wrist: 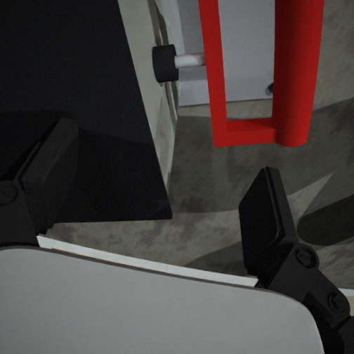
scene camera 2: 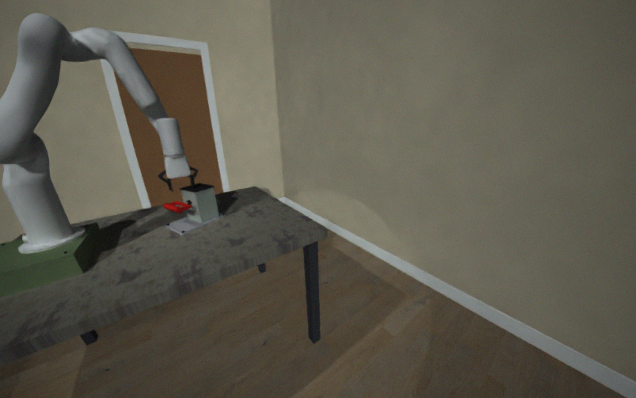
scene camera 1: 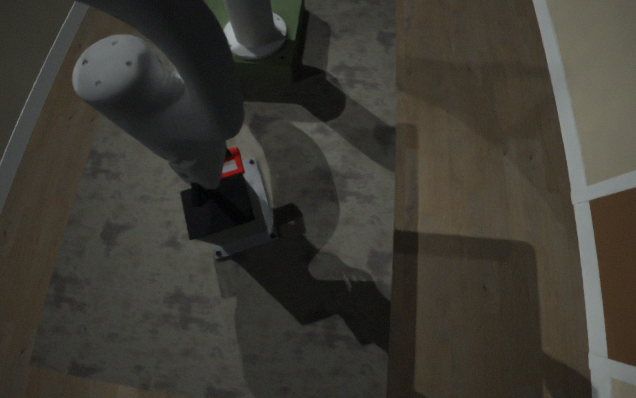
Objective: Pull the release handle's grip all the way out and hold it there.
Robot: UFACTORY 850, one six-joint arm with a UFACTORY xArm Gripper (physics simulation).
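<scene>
The release handle's red grip [scene camera 1: 239, 161] [scene camera 2: 171, 205] [wrist: 298, 70] is a rectangular frame with a thick outer bar. A short pale stem [wrist: 190, 60] joins it to a black collar on the side of a grey box with a black top [scene camera 1: 220, 215] [scene camera 2: 204, 206] [wrist: 90, 75]; a gap shows between box and grip. My gripper [scene camera 1: 214, 177] [scene camera 2: 182, 187] [wrist: 166, 165] is open and empty, above the box and grip. In the wrist view, its left finger overlaps the black top and its right finger is beyond the grip's near end, not around it. The arm hides part of the grip in scene camera 1.
The box stands on a pale bolted base plate [scene camera 1: 262, 200] [scene camera 2: 179, 226] [wrist: 195, 90] on the mottled grey table [scene camera 2: 240, 240]. The arm's green base [scene camera 1: 270, 70] [scene camera 2: 45, 267] is at the table's other end. The table edge lies beyond the box in scene camera 2.
</scene>
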